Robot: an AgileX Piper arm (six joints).
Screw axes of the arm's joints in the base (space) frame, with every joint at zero. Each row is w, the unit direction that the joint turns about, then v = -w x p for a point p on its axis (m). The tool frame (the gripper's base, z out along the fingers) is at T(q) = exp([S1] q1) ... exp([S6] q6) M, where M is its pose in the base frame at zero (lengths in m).
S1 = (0, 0, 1, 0, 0, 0)
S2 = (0, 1, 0, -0.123, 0, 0)
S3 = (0, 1, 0, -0.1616, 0, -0.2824)
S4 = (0.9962, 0, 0.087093, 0, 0.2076, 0)
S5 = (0, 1, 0, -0.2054, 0, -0.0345)
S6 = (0.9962, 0, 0.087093, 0, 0.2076, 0)
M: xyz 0.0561 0 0.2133 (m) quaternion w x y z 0.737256 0 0.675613 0
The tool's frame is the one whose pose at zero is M.
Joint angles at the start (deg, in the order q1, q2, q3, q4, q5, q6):
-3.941 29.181 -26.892 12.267 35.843 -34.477
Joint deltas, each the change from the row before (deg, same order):
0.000 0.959 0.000 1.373 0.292 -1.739
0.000 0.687 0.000 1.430 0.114 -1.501
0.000 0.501 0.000 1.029 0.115 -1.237
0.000 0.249 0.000 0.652 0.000 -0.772
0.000 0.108 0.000 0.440 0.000 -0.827
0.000 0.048 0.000 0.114 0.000 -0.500
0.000 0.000 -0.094 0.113 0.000 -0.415
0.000 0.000 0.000 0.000 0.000 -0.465
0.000 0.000 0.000 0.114 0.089 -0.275
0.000 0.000 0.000 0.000 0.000 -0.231
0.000 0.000 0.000 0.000 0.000 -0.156
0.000 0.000 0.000 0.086 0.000 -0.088
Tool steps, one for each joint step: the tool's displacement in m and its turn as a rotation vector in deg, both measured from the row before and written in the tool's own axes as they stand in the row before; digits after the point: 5 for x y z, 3 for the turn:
-0.00020 0.00096 0.00305 -1.226 0.634 -0.502
-0.00054 0.00090 0.00218 -1.034 0.198 -0.246
-0.00036 0.00064 0.00159 -0.763 0.158 -0.328
-0.00034 0.00035 0.00079 -0.407 -0.024 -0.205
-0.00024 0.00026 0.00034 -0.247 -0.073 -0.454
-0.00006 0.00006 0.00015 -0.072 -0.002 -0.400
-0.00050 -0.00009 -0.00026 -0.008 -0.127 -0.341
0.00000 0.00000 0.00000 0.000 0.000 -0.465
0.00003 0.00017 0.00000 -0.110 0.021 -0.183
0.00000 0.00000 0.00000 0.000 0.000 -0.231
0.00000 0.00000 0.00000 0.000 0.000 -0.156
-0.00005 0.00006 0.00000 -0.038 -0.035 -0.019

